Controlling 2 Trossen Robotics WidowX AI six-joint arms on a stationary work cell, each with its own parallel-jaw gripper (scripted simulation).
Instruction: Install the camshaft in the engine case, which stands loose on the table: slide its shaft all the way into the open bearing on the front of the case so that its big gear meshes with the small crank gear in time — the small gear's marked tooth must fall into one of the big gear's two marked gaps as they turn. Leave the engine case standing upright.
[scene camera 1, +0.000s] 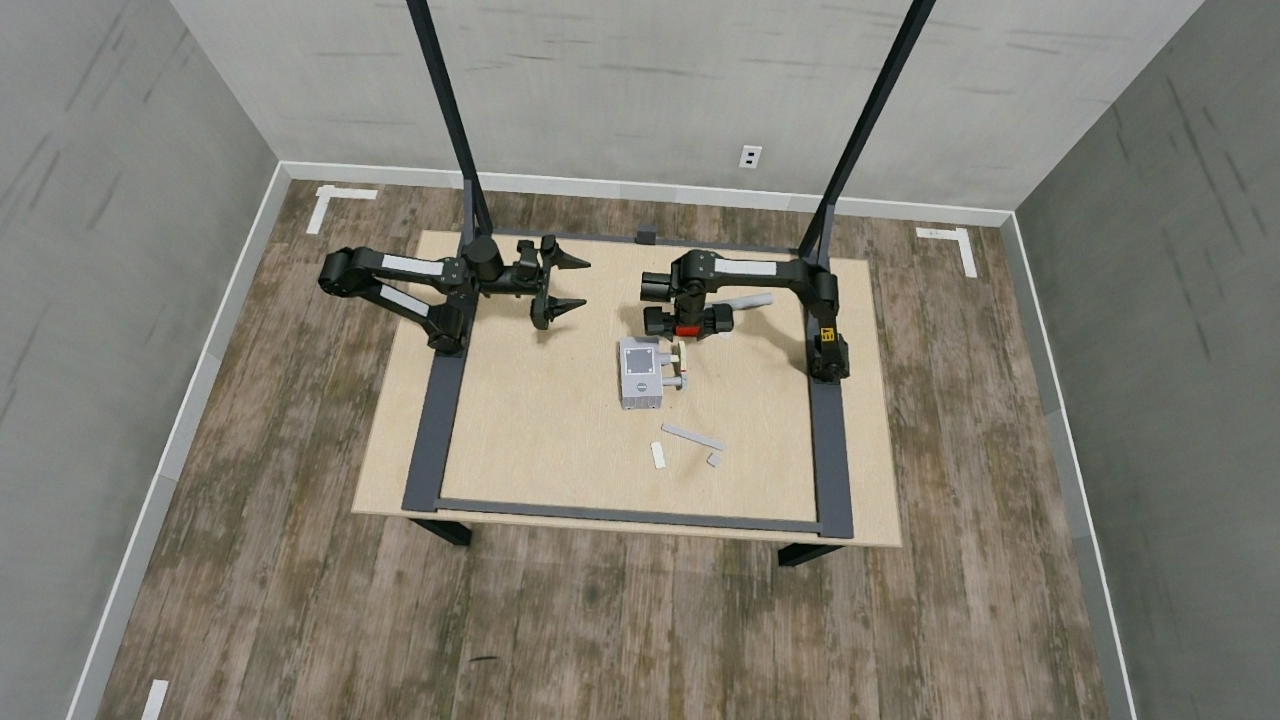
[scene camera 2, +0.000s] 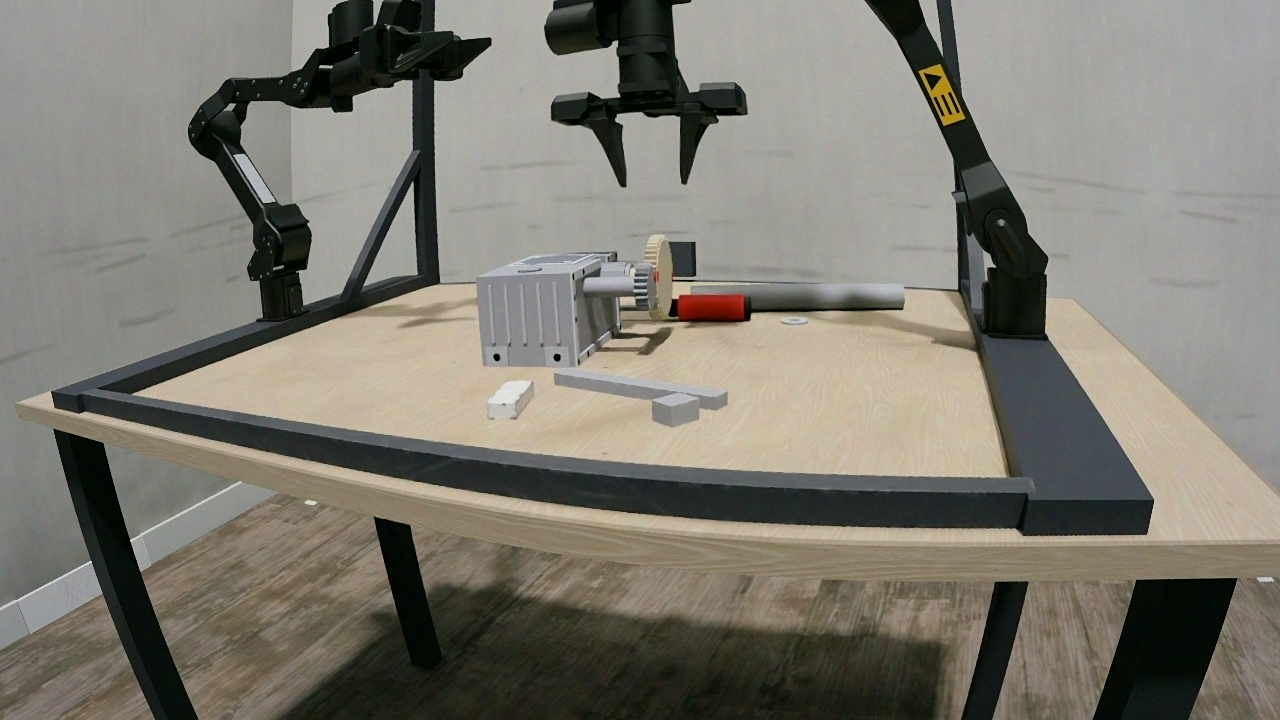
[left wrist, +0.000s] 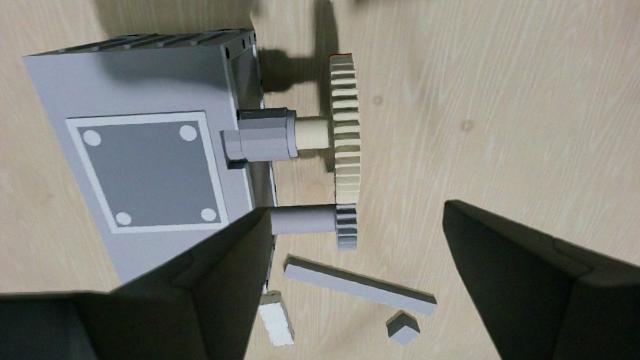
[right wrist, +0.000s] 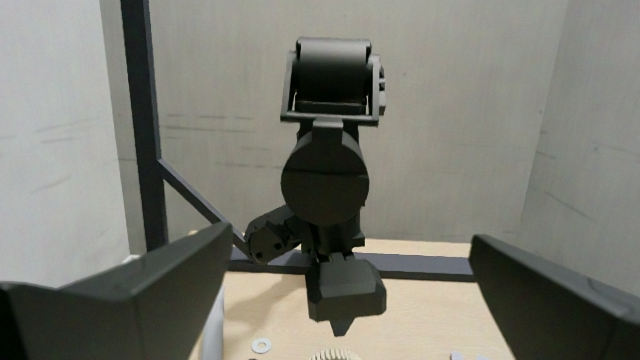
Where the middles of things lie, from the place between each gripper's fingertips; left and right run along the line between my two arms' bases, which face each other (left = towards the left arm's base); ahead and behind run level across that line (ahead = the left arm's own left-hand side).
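My left gripper is 12 cm above the crank gear (scene camera 2: 644, 278), 6 cm short of it and 1 cm to the right of it. Counting from my left hand, I find the white block (scene camera 2: 512, 397) 18 cm below it, 23 cm ahead of it and 4 cm to the right of it. The grey bar (scene camera 2: 711, 399) is 18 cm ahead of that same left hand, 18 cm below it and 4 cm to the left of it, while the red screwdriver (scene camera 2: 687, 307) is 17 cm below the hand, 9 cm behind it and 1 cm to the right of it.
As for my right hand (scene camera 2: 472, 38), it is 25 cm to the right of the crank gear, 7 cm short of it and 28 cm above it. The white block is 24 cm ahead of my right hand, 20 cm to the left of it and 34 cm below it. I see that the grey bar is 19 cm ahead of my right hand, 28 cm to the left of it and 34 cm below it; the red screwdriver is 9 cm behind this hand, 23 cm to the left of it and 33 cm below it.
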